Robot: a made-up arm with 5 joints.
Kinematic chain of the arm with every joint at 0, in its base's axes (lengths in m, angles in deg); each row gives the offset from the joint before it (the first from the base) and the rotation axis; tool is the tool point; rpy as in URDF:
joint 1: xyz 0 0 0.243 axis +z
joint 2: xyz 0 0 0 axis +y
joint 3: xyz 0.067 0 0.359 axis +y
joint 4: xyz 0.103 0 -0.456 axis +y
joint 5: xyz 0.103 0 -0.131 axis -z
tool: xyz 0 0 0 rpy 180 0 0
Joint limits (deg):
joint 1: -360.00..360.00
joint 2: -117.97..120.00
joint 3: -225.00..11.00
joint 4: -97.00..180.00
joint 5: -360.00..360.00
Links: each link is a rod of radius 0.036 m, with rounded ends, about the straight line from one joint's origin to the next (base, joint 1, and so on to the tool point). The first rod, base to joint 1, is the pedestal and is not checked.
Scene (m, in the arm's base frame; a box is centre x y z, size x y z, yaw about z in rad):
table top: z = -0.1
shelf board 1: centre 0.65 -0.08 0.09 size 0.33 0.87 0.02 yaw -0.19
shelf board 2: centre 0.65 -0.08 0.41 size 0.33 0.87 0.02 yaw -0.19
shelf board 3: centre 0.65 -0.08 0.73 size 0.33 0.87 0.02 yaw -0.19
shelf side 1: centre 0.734 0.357 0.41 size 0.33 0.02 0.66 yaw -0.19
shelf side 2: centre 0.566 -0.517 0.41 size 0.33 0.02 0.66 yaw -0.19
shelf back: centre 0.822 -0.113 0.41 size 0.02 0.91 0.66 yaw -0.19
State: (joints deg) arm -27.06 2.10 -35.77 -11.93 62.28
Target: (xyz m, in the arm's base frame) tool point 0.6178 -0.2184 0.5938
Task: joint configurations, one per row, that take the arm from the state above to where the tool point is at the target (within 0.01 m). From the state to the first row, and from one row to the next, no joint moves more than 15 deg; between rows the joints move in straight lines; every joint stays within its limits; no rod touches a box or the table.
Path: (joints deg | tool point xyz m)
1: -30.88 -10.86 -21.22 -16.83 62.28 | 0.4240 -0.2536 0.2681
2: -34.69 -23.81 -6.67 -21.73 62.28 | 0.3314 -0.2294 0.2589
3: -31.03 -36.46 -13.66 -26.54 62.28 | 0.3494 -0.2102 0.4282
4: -27.37 -49.11 -20.64 -31.36 62.28 | 0.3061 -0.1584 0.5938
5: -25.40 -37.56 -31.34 -26.81 62.28 | 0.3766 -0.1788 0.6159
6: -23.42 -26.01 -42.04 -22.26 62.28 | 0.4539 -0.1966 0.6238
7: -21.44 -14.46 -52.74 -17.71 62.28 | 0.5353 -0.2102 0.6166
8: -19.47 -2.91 -63.44 -13.16 62.28 | 0.6178 -0.2184 0.5938

